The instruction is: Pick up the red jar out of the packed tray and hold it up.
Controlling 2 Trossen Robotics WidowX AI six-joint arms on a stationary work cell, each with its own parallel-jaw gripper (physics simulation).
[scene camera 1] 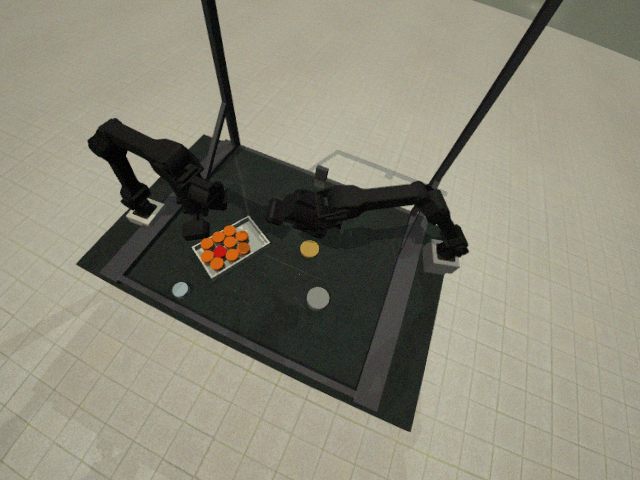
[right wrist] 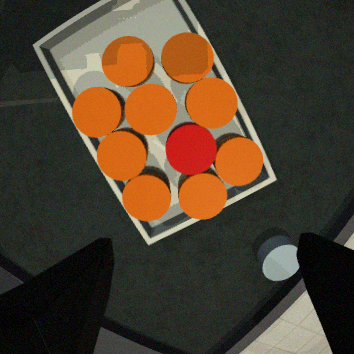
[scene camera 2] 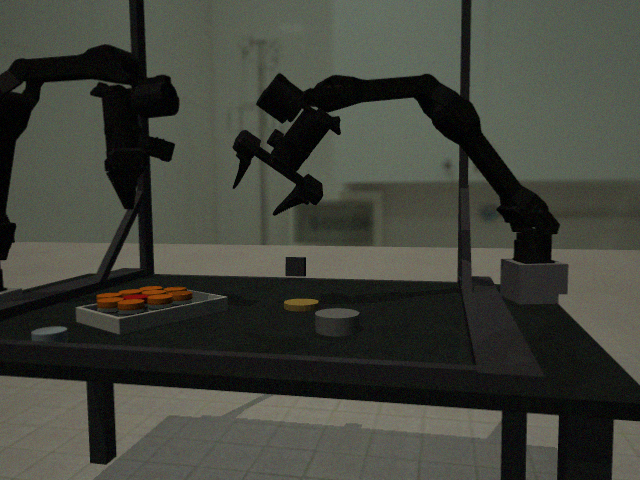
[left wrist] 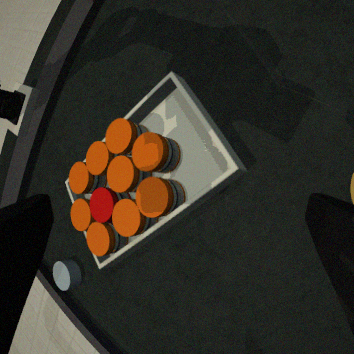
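Pixels of known places: left gripper, fingertip midpoint: (scene camera 1: 283, 221) (scene camera 2: 253, 201) (left wrist: 181, 207); right gripper, fingertip midpoint: (scene camera 1: 206, 225) (right wrist: 208, 249) (scene camera 2: 128, 209); left arm's base at its link origin: (scene camera 1: 445, 252) (scene camera 2: 533, 261); right arm's base at its link origin: (scene camera 1: 145, 210) (left wrist: 15, 106).
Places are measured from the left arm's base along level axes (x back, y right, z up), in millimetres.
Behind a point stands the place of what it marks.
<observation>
The red jar (scene camera 1: 220, 251) {x -792, y -123, z -35 mm} (scene camera 2: 135, 297) {x -792, y -131, z -35 mm} (left wrist: 102, 205) {x -789, y -124, z -35 mm} (right wrist: 191, 149) {x -793, y -124, z -35 mm} stands upright in the white tray (scene camera 1: 258, 229) {x -691, y -1, z -54 mm} (scene camera 2: 170, 316) {x -728, y -145, z -68 mm} (left wrist: 208, 121) {x -681, y -4, z -57 mm} (right wrist: 250, 192) {x -818, y -196, z -53 mm}, close among several orange-topped jars. In the right wrist view, an orange jar (right wrist: 239, 161) {x -790, y -168, z -35 mm} lies against its lower right and another orange jar (right wrist: 202, 196) {x -830, y -148, z -35 mm} just below it. My right gripper (scene camera 2: 128, 206) {x -800, y -120, z 124 mm} (right wrist: 208, 249) {x -800, y -120, z 124 mm} is open and empty, pointing down high above the tray area. My left gripper (scene camera 2: 254, 200) {x -580, y -68, z 134 mm} (left wrist: 181, 207) {x -580, y -68, z 134 mm} is wide open and empty, tilted, high above the table.
A pale blue disc (scene camera 1: 179, 289) {x -888, y -272, z -57 mm} (scene camera 2: 49, 333) {x -879, y -289, z -57 mm} (left wrist: 66, 275) {x -870, y -262, z -57 mm} (right wrist: 281, 262) {x -886, y -269, z -57 mm} lies near the tray's lower-left corner in scene camera 1. A yellow disc (scene camera 1: 309, 248) {x -492, y -37, z -69 mm} (scene camera 2: 300, 304) {x -494, y -62, z -69 mm} and a grey cylinder (scene camera 1: 317, 298) {x -438, y -226, z -51 mm} (scene camera 2: 337, 322) {x -439, y -260, z -58 mm} stand right of the tray. Dark posts rise at the table's sides.
</observation>
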